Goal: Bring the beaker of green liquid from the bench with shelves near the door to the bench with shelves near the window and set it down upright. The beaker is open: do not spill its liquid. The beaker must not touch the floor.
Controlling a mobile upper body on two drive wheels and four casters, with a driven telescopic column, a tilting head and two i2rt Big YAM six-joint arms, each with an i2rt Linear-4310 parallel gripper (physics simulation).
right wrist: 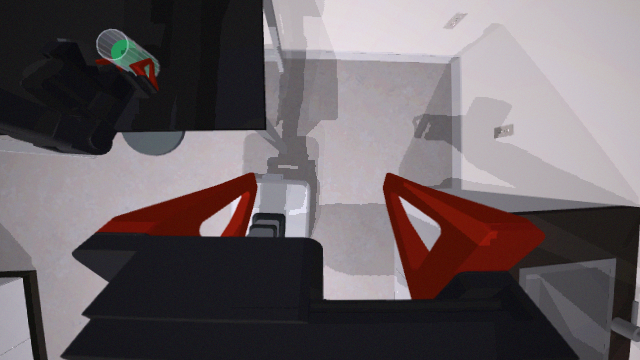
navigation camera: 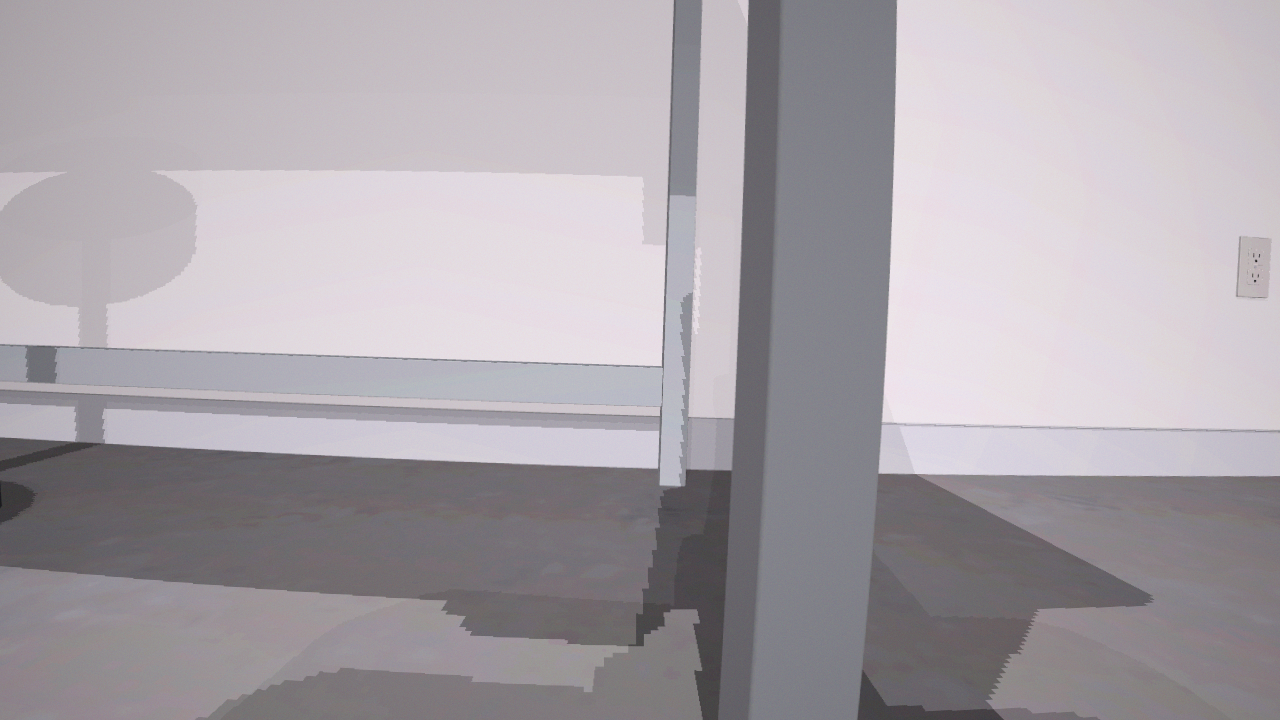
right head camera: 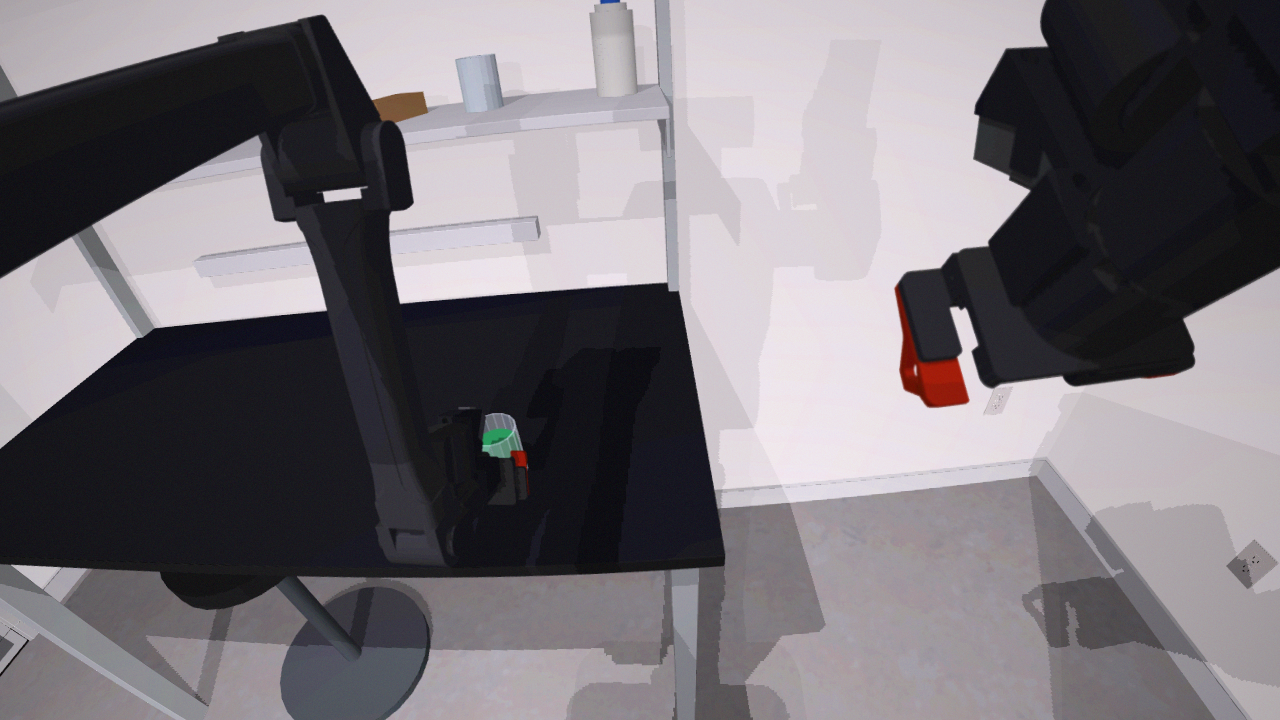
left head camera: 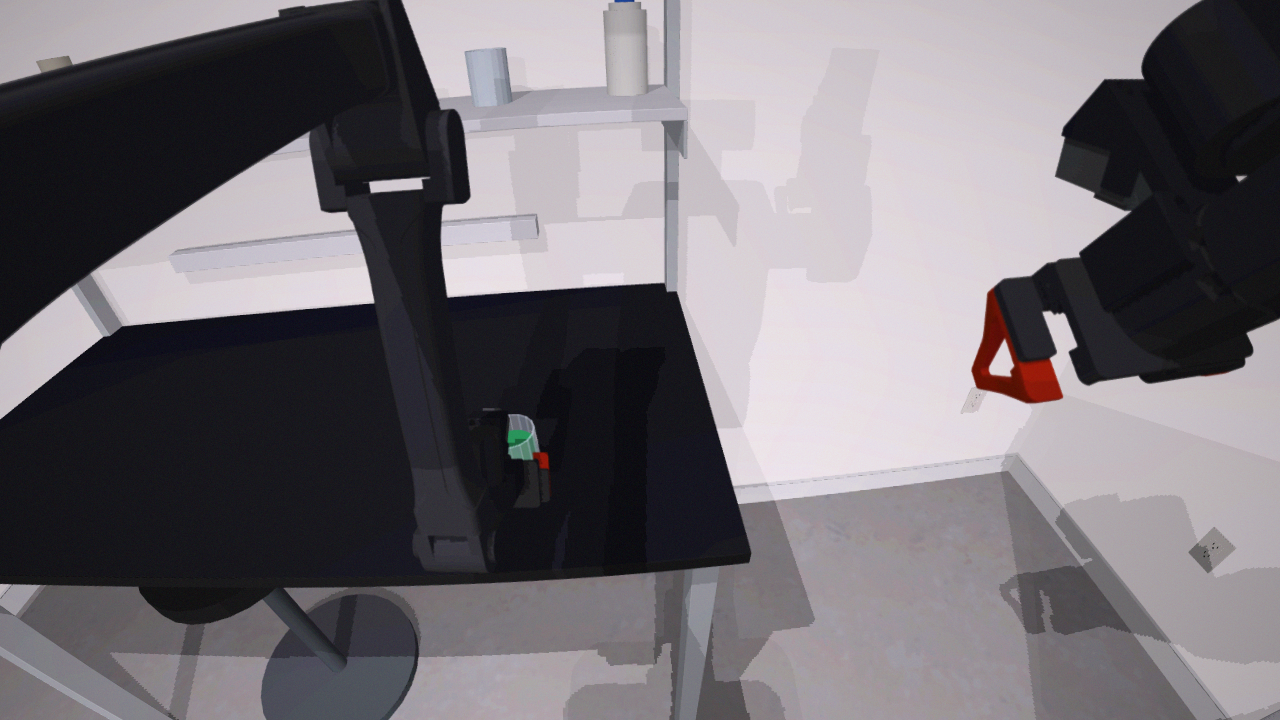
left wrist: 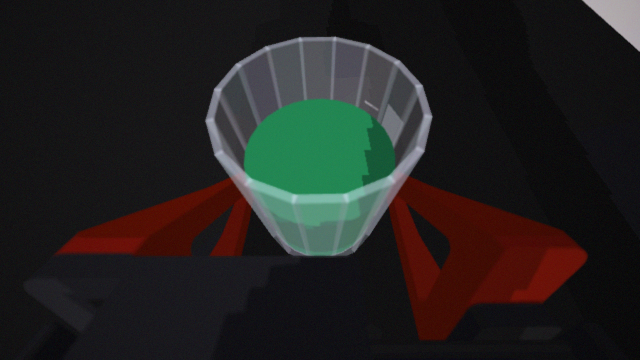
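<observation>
The open clear beaker [left head camera: 521, 438] [right head camera: 501, 437] [left wrist: 320, 145] [right wrist: 122, 50] holds green liquid and stands upright on the black top of a bench with shelves [left head camera: 268, 402] [right head camera: 223, 429]. My left gripper [left wrist: 320, 180] [right wrist: 136, 59] is open, with one red finger on each side of the beaker's lower part. The finger pads do not hold it. In the head camera views the left arm hides part of that gripper and of the beaker. My right gripper [right wrist: 320, 180] is open and empty, in the air right of the bench.
A shelf [left head camera: 572, 114] [right head camera: 572, 120] above the bench bears a light blue cylinder [left head camera: 487, 76] [right head camera: 479, 82] and a pale bottle [left head camera: 625, 51] [right head camera: 614, 51]. A stool [left head camera: 358, 662] [right head camera: 358, 653] stands under the front edge. A grey bench leg [navigation camera: 814, 358] rises close to the navigation camera.
</observation>
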